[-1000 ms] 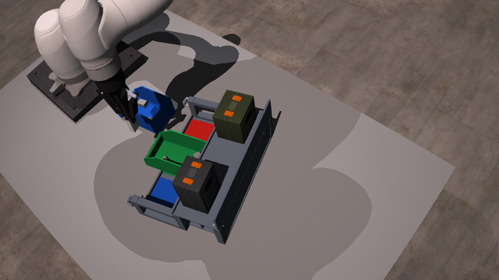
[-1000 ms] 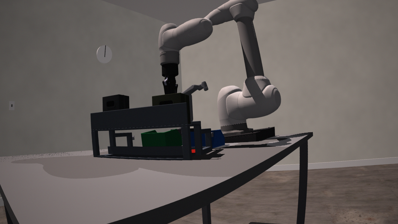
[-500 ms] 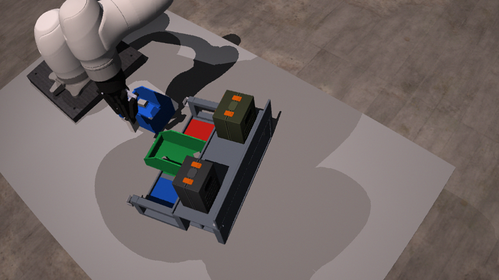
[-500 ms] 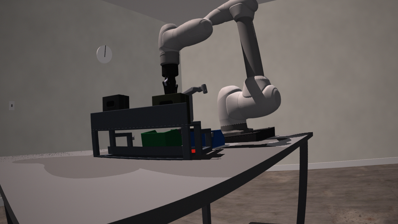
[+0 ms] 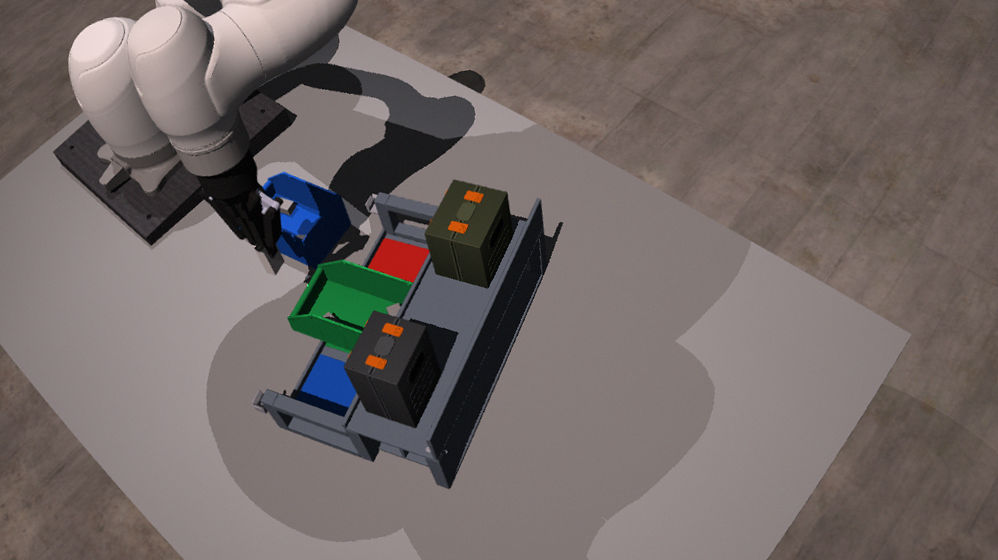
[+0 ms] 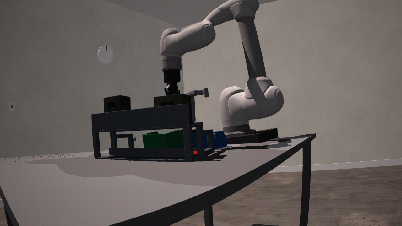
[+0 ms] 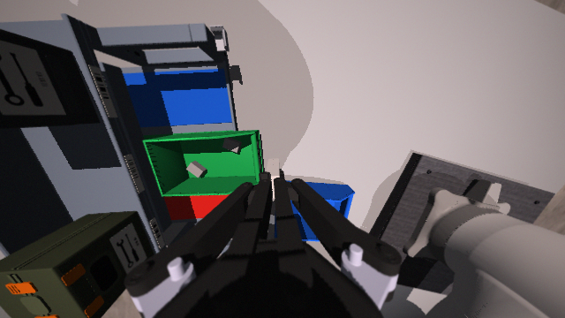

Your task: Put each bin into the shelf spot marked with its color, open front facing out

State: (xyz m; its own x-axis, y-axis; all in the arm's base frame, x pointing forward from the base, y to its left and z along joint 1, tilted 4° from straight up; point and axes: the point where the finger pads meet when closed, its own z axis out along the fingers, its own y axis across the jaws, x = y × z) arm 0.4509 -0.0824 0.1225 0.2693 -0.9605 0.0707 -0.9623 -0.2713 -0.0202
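The green bin lies 11 cm ahead of my hand, 3 cm to the left of it and 9 cm below it. Round my hand: olive case: 23 cm ahead, 18 cm to the left, 1 cm above; then black case: 29 cm ahead, 4 cm to the right, 2 cm above; then blue bin: 11 cm behind, 11 cm to the left, 10 cm below.
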